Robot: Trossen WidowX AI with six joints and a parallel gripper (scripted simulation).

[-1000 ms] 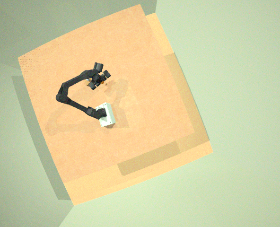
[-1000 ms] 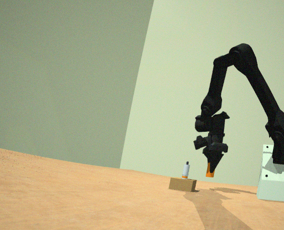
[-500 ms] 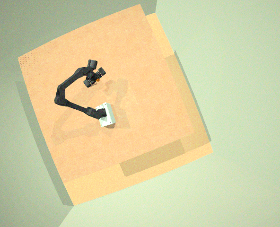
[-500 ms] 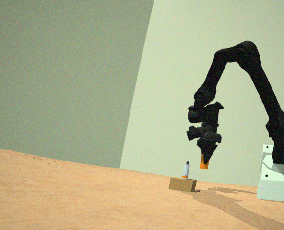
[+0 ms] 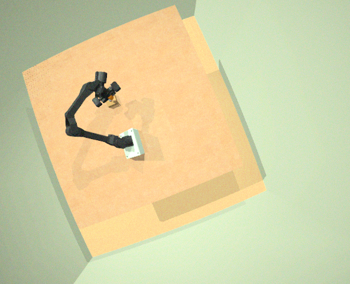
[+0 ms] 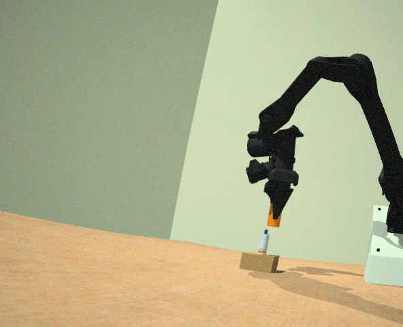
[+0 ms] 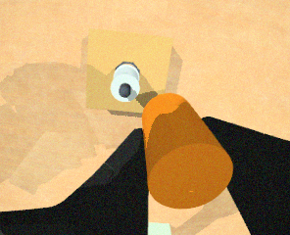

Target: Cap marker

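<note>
The tan holder block is 10 cm below my gripper tip, 3 cm to the left of it and 1 cm ahead of it. The rest, counted from my gripper tip: marker cap: 1 cm above.
</note>
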